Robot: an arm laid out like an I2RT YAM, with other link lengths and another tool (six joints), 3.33 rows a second.
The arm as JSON. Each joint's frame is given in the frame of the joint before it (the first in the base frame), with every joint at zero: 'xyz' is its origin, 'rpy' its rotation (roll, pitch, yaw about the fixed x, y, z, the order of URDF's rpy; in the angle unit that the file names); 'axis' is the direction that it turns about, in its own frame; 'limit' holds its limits. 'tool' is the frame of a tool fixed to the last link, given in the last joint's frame.
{
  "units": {
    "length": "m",
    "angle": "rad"
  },
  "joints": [
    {
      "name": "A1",
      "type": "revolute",
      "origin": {
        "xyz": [
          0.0,
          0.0,
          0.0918
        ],
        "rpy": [
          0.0,
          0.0,
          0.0
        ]
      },
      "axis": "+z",
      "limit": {
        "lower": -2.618,
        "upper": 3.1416
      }
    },
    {
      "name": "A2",
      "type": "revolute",
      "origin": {
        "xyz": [
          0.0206,
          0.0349,
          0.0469
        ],
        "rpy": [
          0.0,
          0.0,
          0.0
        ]
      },
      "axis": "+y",
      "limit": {
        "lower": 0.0,
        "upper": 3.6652
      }
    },
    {
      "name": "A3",
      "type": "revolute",
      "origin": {
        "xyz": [
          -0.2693,
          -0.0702,
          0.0
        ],
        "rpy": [
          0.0,
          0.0,
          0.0
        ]
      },
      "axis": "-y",
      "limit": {
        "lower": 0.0,
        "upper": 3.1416
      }
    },
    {
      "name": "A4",
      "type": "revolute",
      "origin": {
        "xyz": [
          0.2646,
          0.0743,
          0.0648
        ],
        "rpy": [
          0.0,
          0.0,
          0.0
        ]
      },
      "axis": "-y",
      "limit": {
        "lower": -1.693,
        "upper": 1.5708
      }
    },
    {
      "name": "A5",
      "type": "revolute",
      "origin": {
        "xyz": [
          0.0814,
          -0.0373,
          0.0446
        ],
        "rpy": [
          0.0,
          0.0,
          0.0
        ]
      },
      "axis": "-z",
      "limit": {
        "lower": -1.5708,
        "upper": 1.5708
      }
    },
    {
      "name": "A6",
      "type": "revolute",
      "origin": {
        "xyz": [
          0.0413,
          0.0,
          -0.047
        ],
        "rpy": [
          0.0,
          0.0,
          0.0
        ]
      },
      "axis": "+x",
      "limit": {
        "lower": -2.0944,
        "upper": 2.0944
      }
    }
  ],
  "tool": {
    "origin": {
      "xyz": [
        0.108,
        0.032,
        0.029
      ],
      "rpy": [
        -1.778,
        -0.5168,
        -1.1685
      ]
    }
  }
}
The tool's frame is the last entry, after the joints.
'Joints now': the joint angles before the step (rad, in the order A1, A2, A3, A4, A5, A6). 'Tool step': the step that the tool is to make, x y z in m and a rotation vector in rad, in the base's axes. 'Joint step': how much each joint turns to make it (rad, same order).
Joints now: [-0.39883 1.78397 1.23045 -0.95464 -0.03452 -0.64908]
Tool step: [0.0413 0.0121 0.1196 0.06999 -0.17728 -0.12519]
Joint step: [0.03322 -0.06733 0.31922 -0.23205 -0.10795 0.17551]
